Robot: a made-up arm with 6 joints. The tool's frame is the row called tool.
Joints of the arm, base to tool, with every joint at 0 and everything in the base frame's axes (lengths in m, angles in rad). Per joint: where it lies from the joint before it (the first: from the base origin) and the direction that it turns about. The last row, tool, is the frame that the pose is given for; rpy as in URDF.
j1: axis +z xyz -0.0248 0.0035 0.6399
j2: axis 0 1 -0.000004 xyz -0.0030 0.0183 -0.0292
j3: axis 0 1 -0.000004 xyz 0.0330 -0.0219 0.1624
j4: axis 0 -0.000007 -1 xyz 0.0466 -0.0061 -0.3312
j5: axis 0 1 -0.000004 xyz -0.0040 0.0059 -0.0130
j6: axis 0 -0.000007 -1 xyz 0.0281 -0.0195 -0.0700
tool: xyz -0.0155 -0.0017 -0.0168 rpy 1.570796 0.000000 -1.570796
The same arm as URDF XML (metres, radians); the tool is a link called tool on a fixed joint. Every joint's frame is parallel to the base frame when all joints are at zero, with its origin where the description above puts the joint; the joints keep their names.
<robot name="arm">
  <link name="base"/>
  <link name="link1"/>
  <link name="link2"/>
  <link name="link3"/>
  <link name="link4"/>
  <link name="link5"/>
  <link name="link6"/>
  <link name="tool"/>
  <joint name="j1" type="continuous">
    <parent link="base"/>
    <child link="link1"/>
    <origin xyz="-0.0248 0.0035 0.6399"/>
    <axis xyz="0 0 1"/>
  </joint>
  <joint name="j2" type="continuous">
    <parent link="link1"/>
    <child link="link2"/>
    <origin xyz="-0.003 0.0183 -0.0292"/>
    <axis xyz="0 1 0"/>
  </joint>
  <joint name="j3" type="continuous">
    <parent link="link2"/>
    <child link="link3"/>
    <origin xyz="0.033 -0.0219 0.1624"/>
    <axis xyz="0 1 0"/>
  </joint>
  <joint name="j4" type="continuous">
    <parent link="link3"/>
    <child link="link4"/>
    <origin xyz="0.0466 -0.0061 -0.3312"/>
    <axis xyz="0 0 -1"/>
  </joint>
  <joint name="j5" type="continuous">
    <parent link="link4"/>
    <child link="link5"/>
    <origin xyz="-0.004 0.0059 -0.013"/>
    <axis xyz="0 1 0"/>
  </joint>
  <joint name="j6" type="continuous">
    <parent link="link5"/>
    <child link="link6"/>
    <origin xyz="0.0281 -0.0195 -0.07"/>
    <axis xyz="0 0 -1"/>
  </joint>
  <joint name="tool_joint" type="fixed">
    <parent link="link6"/>
    <child link="tool"/>
    <origin xyz="-0.0155 -0.0017 -0.0168" rpy="1.5708 0 -1.5708"/>
  </joint>
</robot>

